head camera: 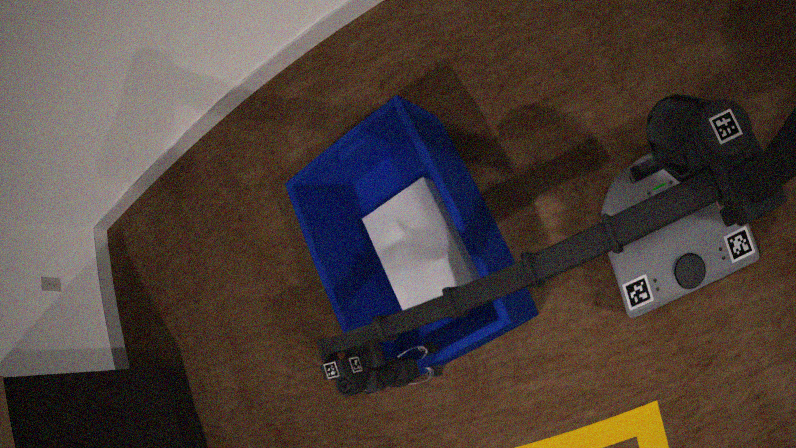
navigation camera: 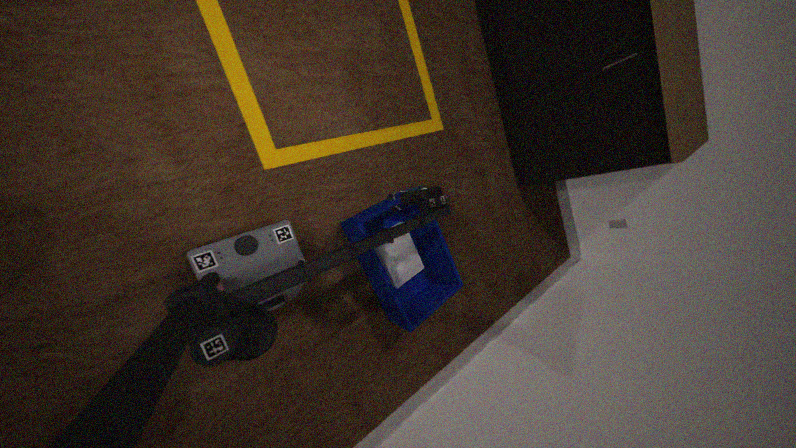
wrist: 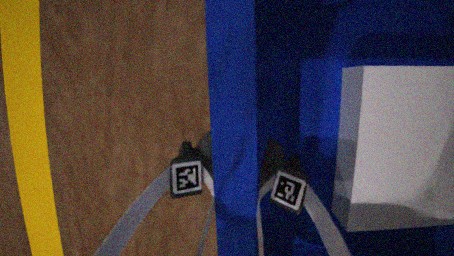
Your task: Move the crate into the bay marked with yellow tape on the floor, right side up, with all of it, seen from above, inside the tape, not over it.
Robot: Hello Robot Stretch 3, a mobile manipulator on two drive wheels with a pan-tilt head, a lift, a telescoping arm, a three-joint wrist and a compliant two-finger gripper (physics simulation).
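Frame: origin at the robot's base, x ahead, y left, z up, level; metres.
Where they show: robot's base, origin of its link: (head camera: 687,269) (navigation camera: 246,244).
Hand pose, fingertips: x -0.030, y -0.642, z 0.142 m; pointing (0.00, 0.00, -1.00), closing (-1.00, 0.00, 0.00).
Note:
Things, the pixels of their top centre, and the offset from my fingertips.
- blue crate, centre of its top: (head camera: 382,245) (navigation camera: 416,257) dx -0.289, dy -0.006, dz +0.079 m
- white box, centre of its top: (head camera: 414,248) (navigation camera: 400,254) dx -0.289, dy -0.006, dz -0.070 m
The blue crate (head camera: 473,205) (navigation camera: 409,311) (wrist: 232,75) stands right side up, its open top facing up, with a white box (head camera: 412,250) (navigation camera: 401,261) (wrist: 405,140) inside. My gripper (head camera: 427,361) (navigation camera: 394,202) (wrist: 240,152) is shut on the rim of one short crate wall, one finger outside and one inside. The yellow tape (head camera: 612,427) (navigation camera: 350,138) (wrist: 27,125) marks a bay that is partly cut off in each view. The crate is outside the bay; a strip of floor lies between its gripped wall and the nearest tape. My arm hides part of the crate.
My grey base (head camera: 662,278) (navigation camera: 267,244) is beside the crate's long side. A pale wall (head camera: 167,83) (navigation camera: 640,333) with a baseboard runs past the crate's far end and other side. A dark cabinet (head camera: 83,417) (navigation camera: 579,100) stands by the wall, beyond the bay's side.

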